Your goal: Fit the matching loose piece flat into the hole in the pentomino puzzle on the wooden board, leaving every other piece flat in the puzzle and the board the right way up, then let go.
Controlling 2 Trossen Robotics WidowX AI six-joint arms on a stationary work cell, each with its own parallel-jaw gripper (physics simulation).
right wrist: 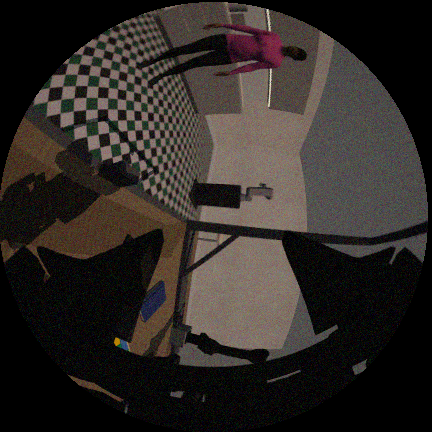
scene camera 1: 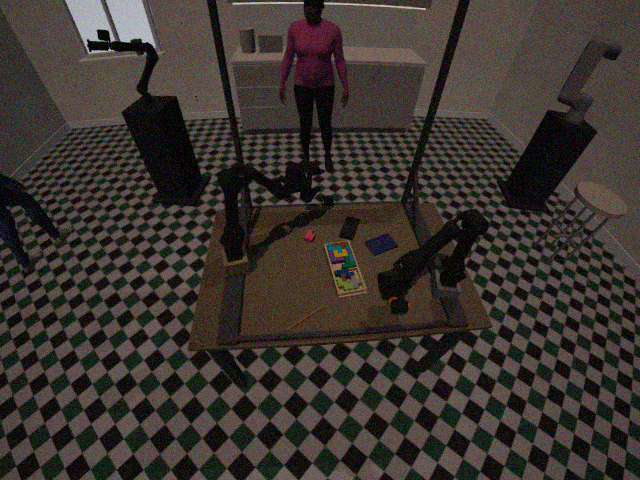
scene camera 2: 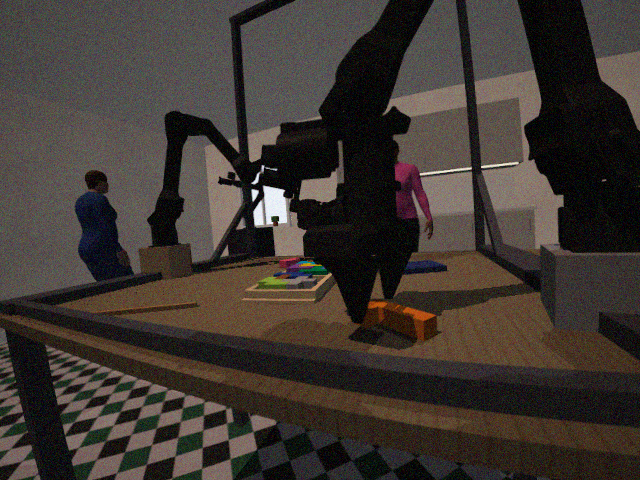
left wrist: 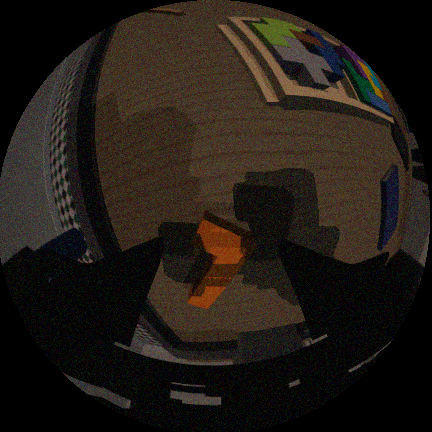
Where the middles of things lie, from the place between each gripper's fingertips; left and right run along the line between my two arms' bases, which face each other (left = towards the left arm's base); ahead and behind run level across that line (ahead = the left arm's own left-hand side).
Right now the orange angled piece point(scene camera 2: 418, 324) is 20 mm to the left of my left hand. Also, from my left hand: wooden board point(scene camera 2: 253, 294): 150 mm behind, 210 mm to the right, 10 mm below.
The wooden board is 32 cm ahead of my right hand, 14 cm to the left of it and 23 cm below it. The rest, counted from my right hand: orange angled piece: 48 cm ahead, 38 cm to the left, 23 cm below.
